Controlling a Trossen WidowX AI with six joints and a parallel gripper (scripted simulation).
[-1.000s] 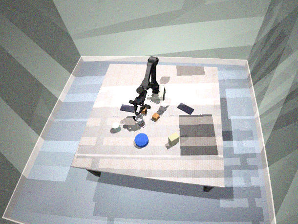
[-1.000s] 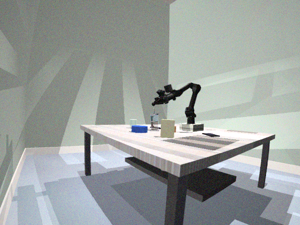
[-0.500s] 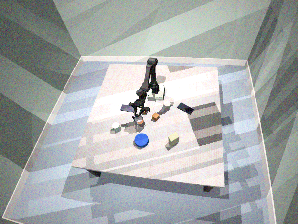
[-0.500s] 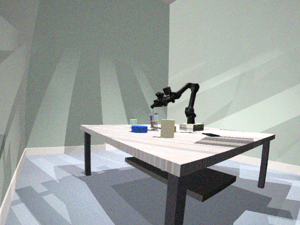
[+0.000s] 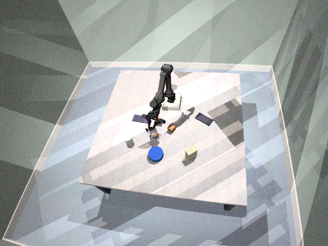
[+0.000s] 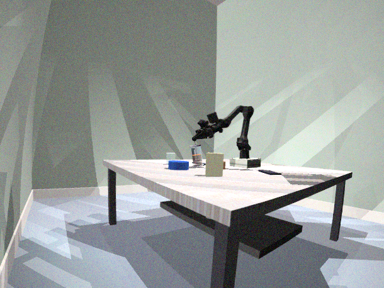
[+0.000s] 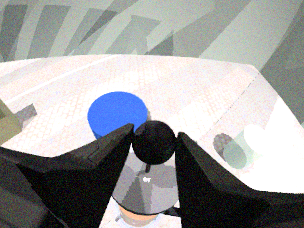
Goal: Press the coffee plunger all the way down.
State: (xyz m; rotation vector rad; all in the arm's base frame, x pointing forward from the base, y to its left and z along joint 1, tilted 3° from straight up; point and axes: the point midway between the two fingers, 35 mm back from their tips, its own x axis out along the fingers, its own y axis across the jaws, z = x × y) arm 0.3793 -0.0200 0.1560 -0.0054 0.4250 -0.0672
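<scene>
The coffee press is 9 cm below my gripper tip, 3 cm behind it and 1 cm to the right of it. From my gripper tip the other things lie so: blue round tin (16 cm below, 12 cm ahead, 7 cm to the left); then cream block (34 cm to the left, 13 cm below, 5 cm ahead).
</scene>
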